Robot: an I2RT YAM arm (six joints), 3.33 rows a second.
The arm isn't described. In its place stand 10 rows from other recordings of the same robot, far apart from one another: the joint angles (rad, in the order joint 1, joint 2, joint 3, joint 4, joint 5, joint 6), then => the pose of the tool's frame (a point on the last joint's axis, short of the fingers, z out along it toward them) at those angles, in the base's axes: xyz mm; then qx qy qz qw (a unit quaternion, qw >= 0).
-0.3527 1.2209 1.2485 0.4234 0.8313 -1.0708 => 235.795 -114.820 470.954 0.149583 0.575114 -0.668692 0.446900
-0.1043 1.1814 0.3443 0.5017 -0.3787 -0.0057 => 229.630 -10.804 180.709 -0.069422 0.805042 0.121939 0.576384
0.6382 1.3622 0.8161 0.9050 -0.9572 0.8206 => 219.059 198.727 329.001 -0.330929 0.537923 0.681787 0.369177
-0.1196 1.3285 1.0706 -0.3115 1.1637 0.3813 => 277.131 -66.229 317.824 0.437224 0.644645 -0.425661 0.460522
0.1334 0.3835 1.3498 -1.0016 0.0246 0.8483 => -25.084 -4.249 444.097 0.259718 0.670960 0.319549 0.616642
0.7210 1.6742 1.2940 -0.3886 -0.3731 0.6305 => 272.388 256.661 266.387 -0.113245 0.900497 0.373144 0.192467
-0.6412 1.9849 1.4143 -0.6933 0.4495 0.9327 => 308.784 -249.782 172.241 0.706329 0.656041 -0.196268 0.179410
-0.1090 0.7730 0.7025 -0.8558 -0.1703 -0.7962 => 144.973 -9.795 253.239 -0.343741 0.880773 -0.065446 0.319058
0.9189 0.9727 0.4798 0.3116 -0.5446 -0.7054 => 117.788 184.735 249.769 -0.655451 0.384052 0.271131 0.591080
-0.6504 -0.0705 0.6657 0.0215 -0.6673 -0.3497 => -8.956 34.497 373.951 -0.241442 0.414474 -0.302455 0.823674
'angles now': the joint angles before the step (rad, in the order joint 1, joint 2, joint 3, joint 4, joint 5, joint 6). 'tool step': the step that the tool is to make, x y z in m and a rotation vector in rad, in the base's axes. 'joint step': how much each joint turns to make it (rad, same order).
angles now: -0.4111, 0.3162, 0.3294, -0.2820, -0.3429, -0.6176
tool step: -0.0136, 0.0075, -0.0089, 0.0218, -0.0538, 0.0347
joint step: -0.0002, -0.1455, -0.0512, -0.0415, -0.0438, 0.0341
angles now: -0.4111, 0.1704, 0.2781, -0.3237, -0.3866, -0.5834
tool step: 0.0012, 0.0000, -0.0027, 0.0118, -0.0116, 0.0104
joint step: 0.0006, -0.0027, -0.0162, 0.0249, -0.0129, 0.0141
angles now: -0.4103, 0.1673, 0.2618, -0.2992, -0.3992, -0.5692
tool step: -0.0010, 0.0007, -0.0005, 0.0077, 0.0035, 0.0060
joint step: 0.0002, -0.0076, 0.0005, -0.0125, -0.0069, 0.0047
